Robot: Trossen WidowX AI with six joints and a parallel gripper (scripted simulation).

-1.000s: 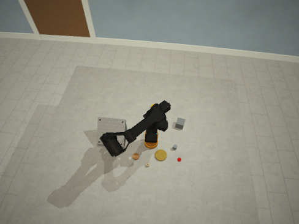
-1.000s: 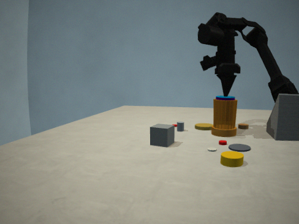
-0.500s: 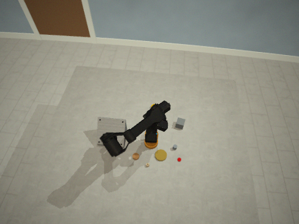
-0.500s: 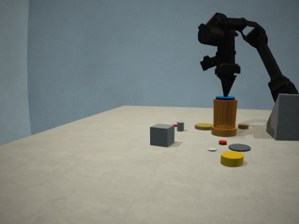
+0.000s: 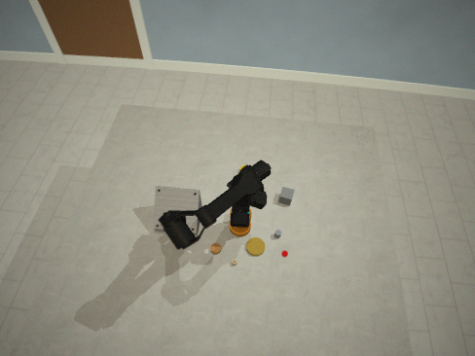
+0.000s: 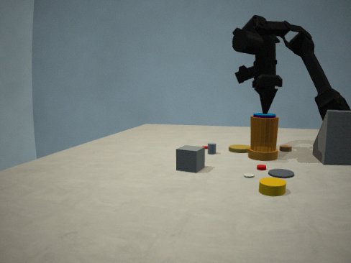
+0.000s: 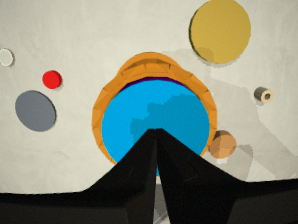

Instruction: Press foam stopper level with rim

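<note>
Right now the blue foam stopper is 5 cm below my hand. From my hand the other things lie so: red disc: 2 cm ahead, 12 cm to the left, 15 cm below; brown disc: 9 cm behind, 10 cm to the right, 15 cm below; mustard disc: 6 cm ahead, 8 cm to the right, 15 cm below.
</note>
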